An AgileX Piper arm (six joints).
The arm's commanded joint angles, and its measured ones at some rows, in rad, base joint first. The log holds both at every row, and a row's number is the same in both.
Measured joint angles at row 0:
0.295 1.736 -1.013 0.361 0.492 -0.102
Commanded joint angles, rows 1 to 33:
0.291 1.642 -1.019 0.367 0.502 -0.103
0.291 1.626 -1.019 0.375 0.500 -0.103
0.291 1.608 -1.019 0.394 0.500 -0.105
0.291 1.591 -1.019 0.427 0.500 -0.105
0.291 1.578 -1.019 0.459 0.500 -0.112
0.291 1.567 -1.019 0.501 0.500 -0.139
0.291 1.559 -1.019 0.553 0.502 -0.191
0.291 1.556 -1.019 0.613 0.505 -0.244
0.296 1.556 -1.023 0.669 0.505 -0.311
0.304 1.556 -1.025 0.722 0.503 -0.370
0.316 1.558 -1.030 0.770 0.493 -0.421
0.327 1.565 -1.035 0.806 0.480 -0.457
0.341 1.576 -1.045 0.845 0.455 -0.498
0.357 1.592 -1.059 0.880 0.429 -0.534
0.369 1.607 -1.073 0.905 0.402 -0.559
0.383 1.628 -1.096 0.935 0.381 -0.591
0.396 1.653 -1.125 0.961 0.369 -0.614
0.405 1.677 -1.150 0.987 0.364 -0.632
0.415 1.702 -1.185 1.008 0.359 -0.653
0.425 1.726 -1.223 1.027 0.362 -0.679
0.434 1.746 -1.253 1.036 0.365 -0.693
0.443 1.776 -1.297 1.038 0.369 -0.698
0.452 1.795 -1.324 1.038 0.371 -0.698
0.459 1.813 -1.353 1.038 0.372 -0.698
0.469 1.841 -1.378 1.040 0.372 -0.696
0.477 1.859 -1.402 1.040 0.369 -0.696
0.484 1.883 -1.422 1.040 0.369 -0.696
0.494 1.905 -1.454 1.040 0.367 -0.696
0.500 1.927 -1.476 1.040 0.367 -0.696
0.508 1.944 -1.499 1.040 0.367 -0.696
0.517 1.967 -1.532 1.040 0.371 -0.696
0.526 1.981 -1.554 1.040 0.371 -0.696
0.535 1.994 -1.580 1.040 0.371 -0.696
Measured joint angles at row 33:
0.504 1.944 -1.490 1.030 0.377 -0.685
